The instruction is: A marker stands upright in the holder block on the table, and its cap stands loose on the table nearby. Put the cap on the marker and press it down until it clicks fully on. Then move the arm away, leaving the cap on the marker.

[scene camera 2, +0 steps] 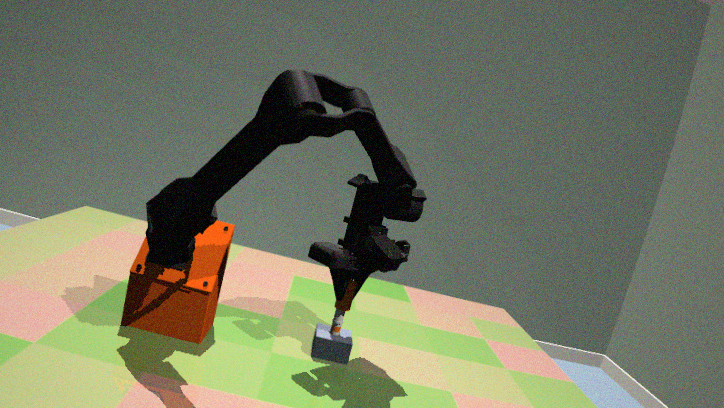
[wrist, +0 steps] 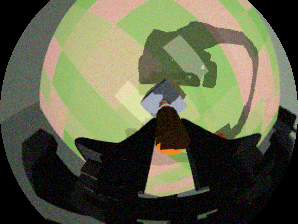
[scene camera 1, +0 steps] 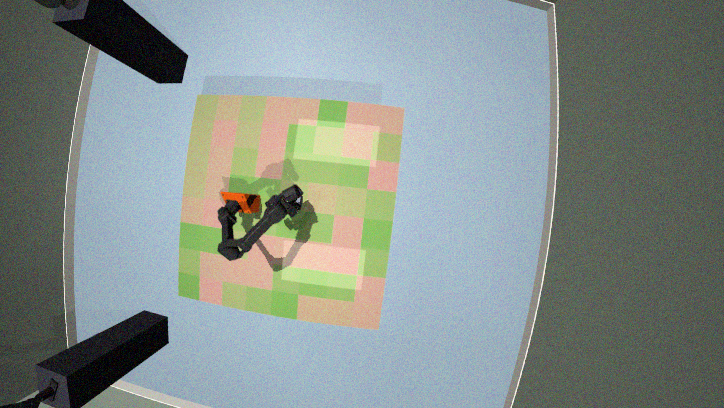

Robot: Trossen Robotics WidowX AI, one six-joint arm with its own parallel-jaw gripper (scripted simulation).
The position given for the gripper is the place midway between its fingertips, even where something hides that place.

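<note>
The gripper [scene camera 2: 344, 299] is visible, and the wrist view shows the gripper too [wrist: 168, 121]. The scene also has a marker cap [wrist: 171, 137] and a holder block [scene camera 2: 338, 352].
</note>
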